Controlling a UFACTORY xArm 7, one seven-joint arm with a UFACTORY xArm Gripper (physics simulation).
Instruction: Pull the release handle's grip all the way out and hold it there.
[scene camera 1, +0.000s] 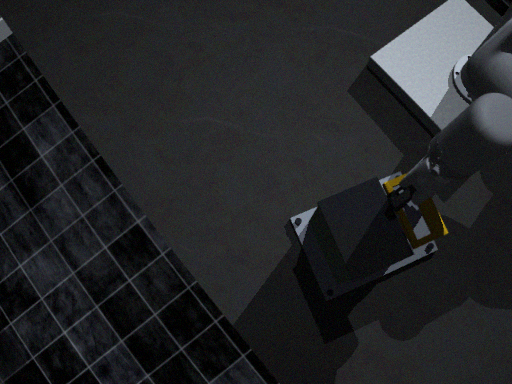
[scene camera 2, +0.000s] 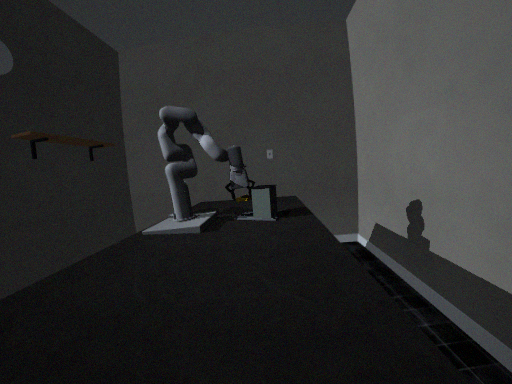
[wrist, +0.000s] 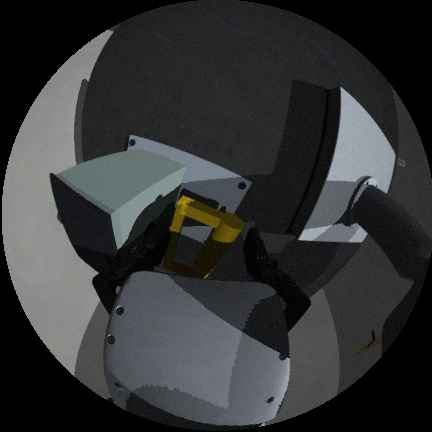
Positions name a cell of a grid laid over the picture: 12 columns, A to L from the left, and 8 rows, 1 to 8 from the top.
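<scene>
A light base plate (wrist: F4) is visible in the scene, and so is the gripper (wrist: F5).
</scene>
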